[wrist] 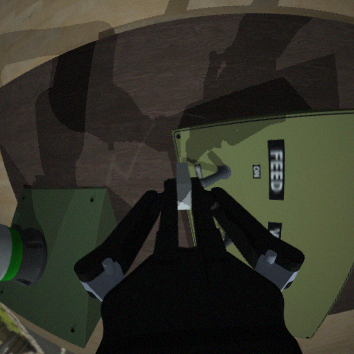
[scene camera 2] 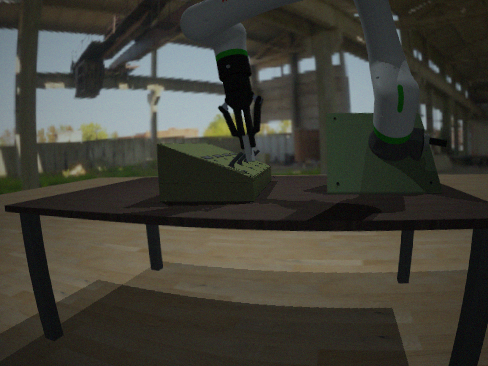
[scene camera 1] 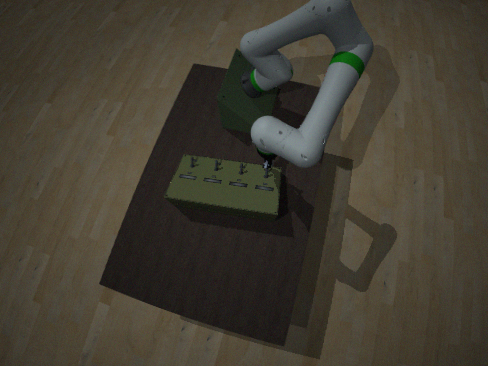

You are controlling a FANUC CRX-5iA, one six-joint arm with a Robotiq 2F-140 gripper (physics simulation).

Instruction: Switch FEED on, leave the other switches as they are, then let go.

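Frame: origin at the arm's base, x ahead, y left, z up, level; metres.
Seen in the pictures: gripper, between the fingertips: (wrist: pixel 181 171) (scene camera 2: pixel 251 161) (scene camera 1: pixel 270 164); arm's base, origin of its link: (wrist: pixel 28 255) (scene camera 2: pixel 390 144) (scene camera 1: pixel 251 85).
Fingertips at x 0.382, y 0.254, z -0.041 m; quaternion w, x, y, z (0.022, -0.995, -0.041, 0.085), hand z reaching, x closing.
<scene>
Pixels of each thing's middle, then the offset from my fingertips to it. Level surfaces: height alone.
- olive switch box, middle of its body: (wrist: pixel 263 247) (scene camera 2: pixel 222 171) (scene camera 1: pixel 226 186) dx +0.168, dy -0.157, dz -0.040 m
- FEED switch, middle of its body: (wrist: pixel 212 178) (scene camera 1: pixel 266 171) dx +0.043, dy -0.002, dz +0.009 m
- FEED label, middle of its body: (wrist: pixel 276 171) dx +0.124, dy +0.018, dz +0.014 m
- brown table, height of its surface: dz -0.099 m
The olive switch box (scene camera 1: pixel 225 196) (scene camera 2: pixel 205 180) (wrist: pixel 310 200) has a sloping top with a row of dark lever switches. The FEED switch (scene camera 1: pixel 266 173) (wrist: pixel 217 175) is at the box's end; its lever's round tip shows in the wrist view, near the small ON label (wrist: pixel 256 171) and the FEED label (wrist: pixel 276 170). I cannot tell its setting for sure. My gripper (scene camera 1: pixel 267 164) (scene camera 2: pixel 250 155) (wrist: pixel 181 171) is shut and empty. It points down, with its tips low beside the FEED lever, on the side away from the ON label. Whether they touch is unclear.
Three other levers (scene camera 1: pixel 242 168) (scene camera 1: pixel 216 165) (scene camera 1: pixel 193 162) stand along the same row. A dark green box (scene camera 1: pixel 240 112) (scene camera 2: pixel 350 155) (wrist: pixel 65 235) stands on the brown table (scene camera 1: pixel 200 280) (scene camera 2: pixel 100 200), with another grey arm part (scene camera 2: pixel 395 110) in front of it.
</scene>
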